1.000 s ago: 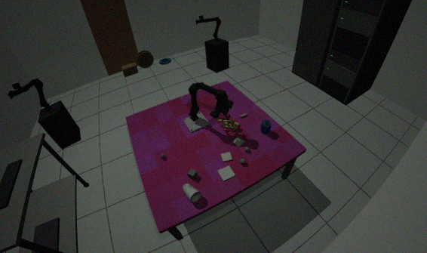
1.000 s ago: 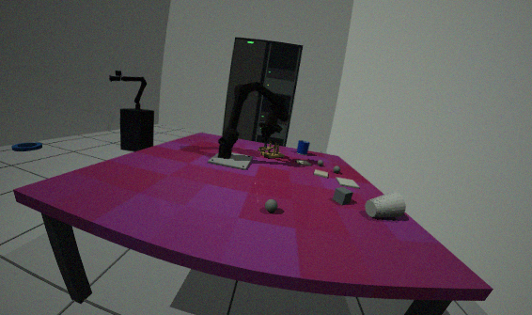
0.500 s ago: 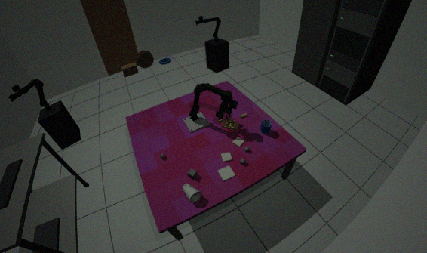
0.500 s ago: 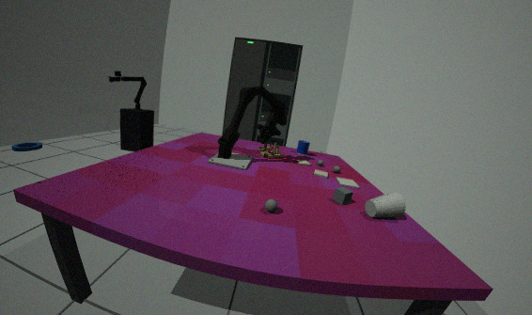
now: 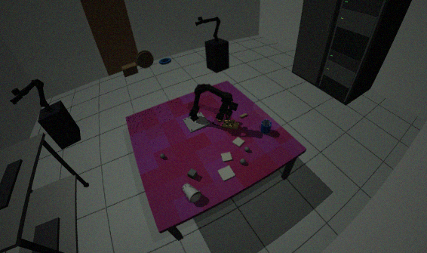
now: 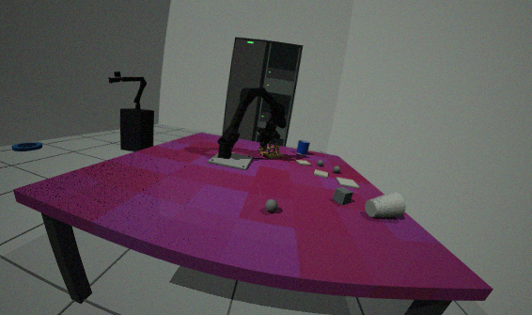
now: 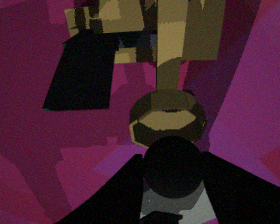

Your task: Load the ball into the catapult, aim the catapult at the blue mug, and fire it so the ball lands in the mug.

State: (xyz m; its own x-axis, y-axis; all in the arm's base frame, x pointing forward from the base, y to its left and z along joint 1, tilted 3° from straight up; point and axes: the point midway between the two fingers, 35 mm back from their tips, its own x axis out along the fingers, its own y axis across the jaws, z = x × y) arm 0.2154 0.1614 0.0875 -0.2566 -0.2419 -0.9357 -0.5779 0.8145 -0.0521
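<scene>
Now: the dark ball 1 cm above my gripper tip. Round my gripper tip: catapult 4 cm ahead, 5 cm to the left, 3 cm below; then tan block 6 cm ahead, 25 cm to the left, 7 cm below; then blue mug 34 cm ahead, 26 cm to the left, 5 cm below.
</scene>
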